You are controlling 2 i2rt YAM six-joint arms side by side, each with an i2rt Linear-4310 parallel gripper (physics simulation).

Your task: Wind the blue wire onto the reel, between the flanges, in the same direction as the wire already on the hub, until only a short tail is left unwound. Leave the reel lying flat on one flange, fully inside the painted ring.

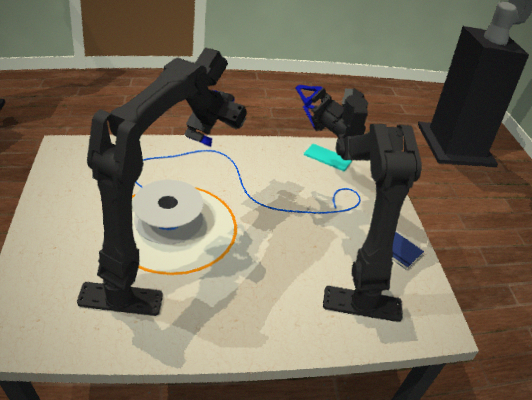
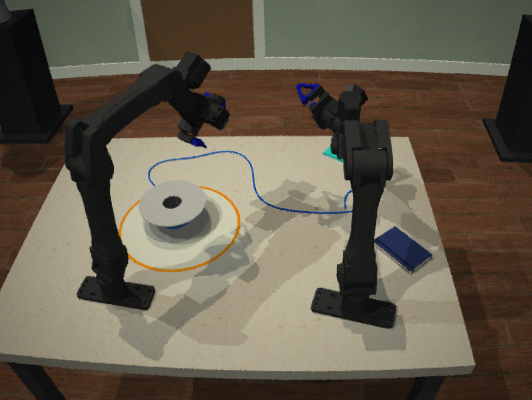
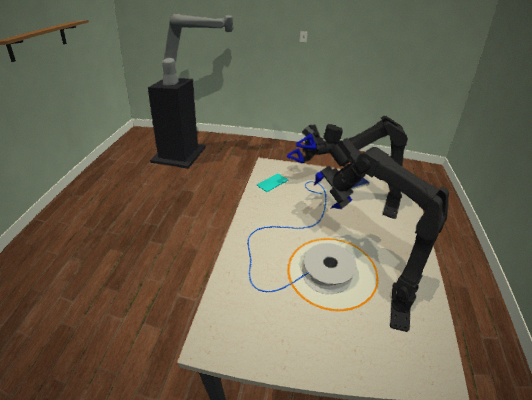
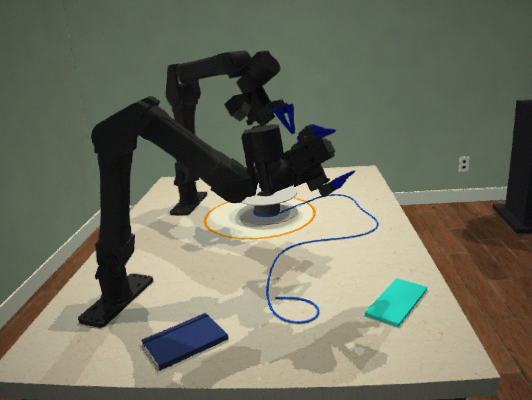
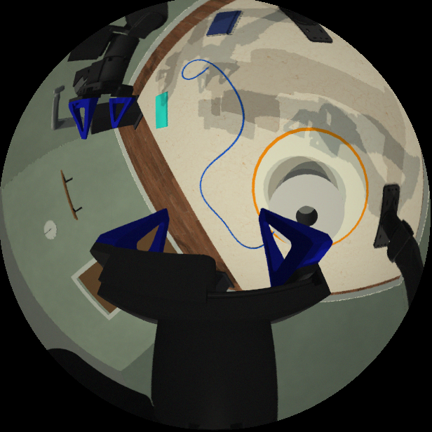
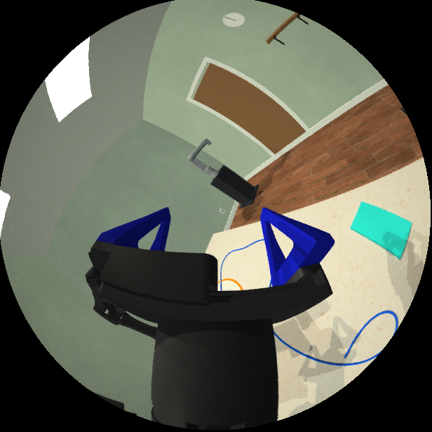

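Where they show: left gripper, fingertip midpoint: (image 1: 217,130) (image 2: 214,131) (image 3: 323,196); right gripper, fingertip midpoint: (image 1: 301,96) (image 2: 304,94) (image 3: 291,150) (image 4: 344,151); left arm's base, link origin: (image 1: 119,299) (image 2: 115,293) (image 3: 400,306) (image 4: 189,204); right arm's base, link origin: (image 1: 362,304) (image 2: 353,309) (image 3: 391,205) (image 4: 118,300).
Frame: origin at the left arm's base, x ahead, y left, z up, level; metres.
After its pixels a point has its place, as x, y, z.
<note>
The grey reel (image 1: 150,202) @[0.282, -0.027, 0.066] (image 2: 187,212) @[0.256, -0.128, 0.064] (image 3: 342,272) @[0.241, -0.038, 0.066] (image 5: 287,200) lies flat on one flange inside the orange painted ring (image 1: 236,227) @[0.285, -0.263, 0.000] (image 2: 240,220) @[0.311, -0.260, 0.000] (image 3: 377,275) @[0.098, -0.121, 0.001] (image 5: 253,187). Some blue wire shows on its hub under the upper flange. The loose blue wire (image 1: 207,150) @[0.627, -0.145, 0.004] (image 2: 227,151) @[0.627, -0.149, 0.004] (image 3: 280,227) @[0.527, -0.251, 0.001] (image 5: 244,117) leaves the reel, runs in a long S across the table and ends in a small loop. My left gripper (image 5: 213,213) (image 3: 325,194) @[0.372, -0.192, 0.255] is open and empty, above the table behind the reel. My right gripper (image 6: 215,212) (image 4: 344,151) @[0.546, -0.410, 0.284] is open and empty, raised over the table's far side.
A turquoise flat block (image 1: 327,157) @[0.648, -0.544, 0.008] (image 4: 396,302) @[0.653, -0.560, 0.008] (image 6: 381,229) lies near the far table edge, close to the wire's loop. A dark blue book (image 2: 403,249) @[0.249, -0.715, 0.012] (image 4: 185,341) @[0.263, -0.725, 0.012] lies beside the right arm's base. Both arms stand on the near side of the table (image 1: 300,365) @[-0.136, -0.430, 0.000].
</note>
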